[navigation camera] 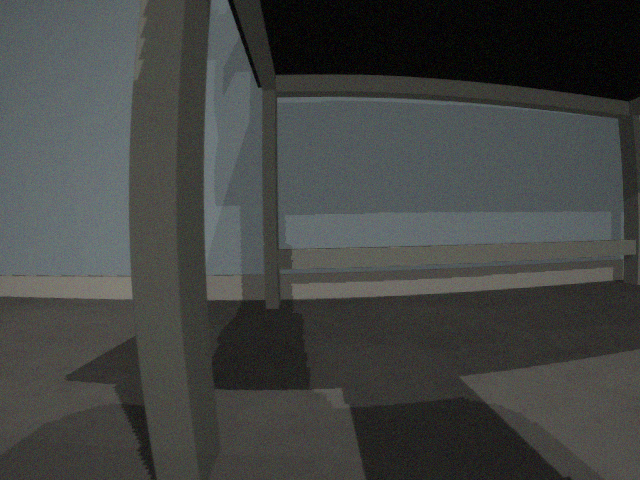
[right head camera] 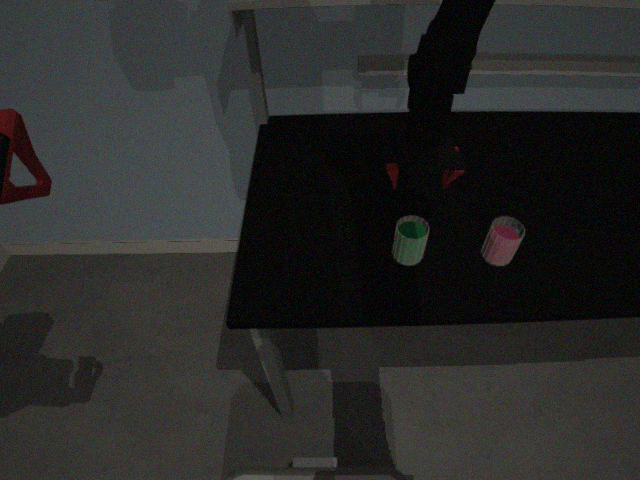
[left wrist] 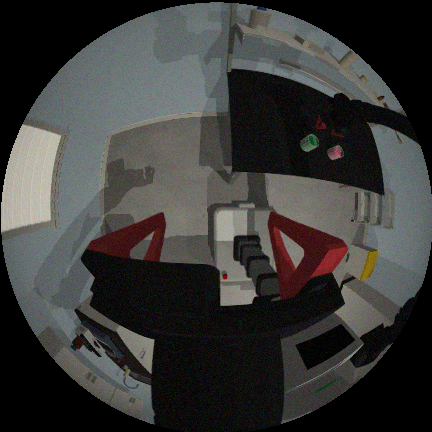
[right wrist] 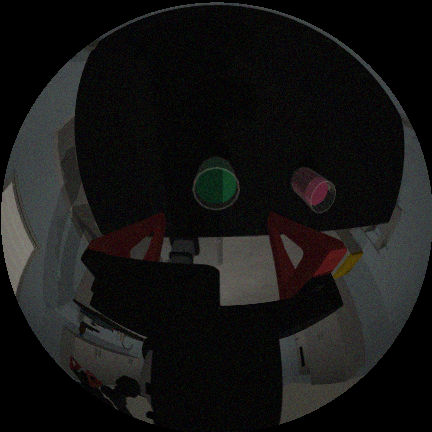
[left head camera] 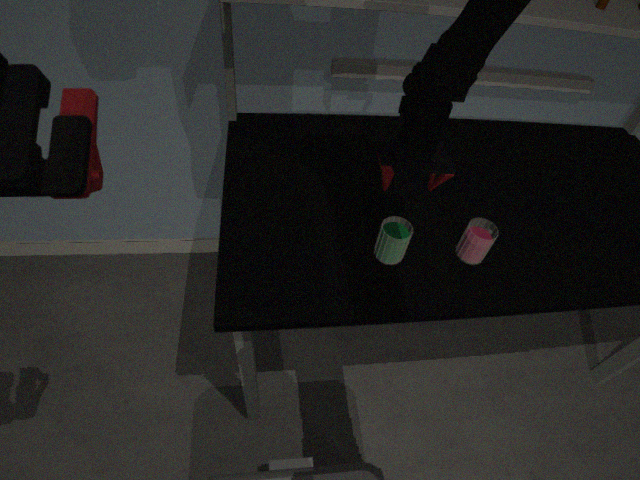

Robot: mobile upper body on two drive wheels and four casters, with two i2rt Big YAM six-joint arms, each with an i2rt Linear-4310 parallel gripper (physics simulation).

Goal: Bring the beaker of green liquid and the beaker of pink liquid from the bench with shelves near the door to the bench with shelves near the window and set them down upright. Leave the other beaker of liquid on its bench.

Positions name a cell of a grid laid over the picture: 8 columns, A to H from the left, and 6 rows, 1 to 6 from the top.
Scene:
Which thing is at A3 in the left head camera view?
My left gripper.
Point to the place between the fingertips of my left gripper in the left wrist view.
At E4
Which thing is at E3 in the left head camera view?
A beaker of green liquid.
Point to a beaker of pink liquid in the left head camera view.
At G3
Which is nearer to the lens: the beaker of green liquid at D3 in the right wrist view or the beaker of pink liquid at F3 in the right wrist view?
The beaker of green liquid.

